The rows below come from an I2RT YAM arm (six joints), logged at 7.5 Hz.
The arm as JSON. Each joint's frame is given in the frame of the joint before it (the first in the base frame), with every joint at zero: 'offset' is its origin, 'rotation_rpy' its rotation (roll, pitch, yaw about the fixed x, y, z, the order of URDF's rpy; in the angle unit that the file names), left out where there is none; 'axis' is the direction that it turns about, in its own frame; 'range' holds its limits. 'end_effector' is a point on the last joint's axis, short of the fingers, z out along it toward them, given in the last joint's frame.
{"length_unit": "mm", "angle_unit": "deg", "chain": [
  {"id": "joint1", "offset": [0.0, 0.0, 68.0], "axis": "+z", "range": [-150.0, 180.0]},
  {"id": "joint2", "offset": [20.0, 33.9, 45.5], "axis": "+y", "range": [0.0, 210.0]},
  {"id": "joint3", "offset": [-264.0, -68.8, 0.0], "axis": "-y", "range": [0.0, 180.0]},
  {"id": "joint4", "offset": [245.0, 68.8, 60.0], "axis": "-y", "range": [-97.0, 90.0]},
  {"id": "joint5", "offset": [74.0, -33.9, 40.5], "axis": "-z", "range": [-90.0, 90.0]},
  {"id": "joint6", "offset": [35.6, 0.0, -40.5], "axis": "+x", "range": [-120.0, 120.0]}
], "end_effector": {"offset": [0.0, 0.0, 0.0], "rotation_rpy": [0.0, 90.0, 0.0]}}
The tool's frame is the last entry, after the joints.
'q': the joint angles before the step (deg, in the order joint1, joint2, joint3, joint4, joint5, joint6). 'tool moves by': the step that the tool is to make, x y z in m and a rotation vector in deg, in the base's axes. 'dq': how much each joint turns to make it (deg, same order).
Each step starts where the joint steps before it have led.
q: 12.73 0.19 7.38 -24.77 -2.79 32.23
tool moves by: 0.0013 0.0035 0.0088 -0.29 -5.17 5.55
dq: 0.04 -0.02 0.01 4.69 -4.94 -2.83
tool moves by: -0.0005 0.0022 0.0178 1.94 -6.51 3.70
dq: -0.02 0.14 1.22 5.67 -3.74 -0.17
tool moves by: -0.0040 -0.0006 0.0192 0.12 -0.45 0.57
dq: -0.05 1.84 4.28 -1.98 -0.62 -0.05
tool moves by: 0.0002 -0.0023 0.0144 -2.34 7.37 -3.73
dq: 0.03 5.95 6.36 -8.12 3.81 -0.03
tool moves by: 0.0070 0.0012 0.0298 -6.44 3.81 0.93
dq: 0.02 9.37 9.01 -5.55 0.65 -5.53
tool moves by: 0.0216 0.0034 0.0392 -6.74 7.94 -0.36
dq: -0.02 14.37 13.41 -8.77 2.28 -4.29
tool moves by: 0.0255 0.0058 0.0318 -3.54 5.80 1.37
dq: 0.02 11.71 11.70 -6.66 0.02 -2.57
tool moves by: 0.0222 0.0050 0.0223 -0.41 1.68 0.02
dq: -0.01 7.51 7.88 -2.11 -0.01 -0.04
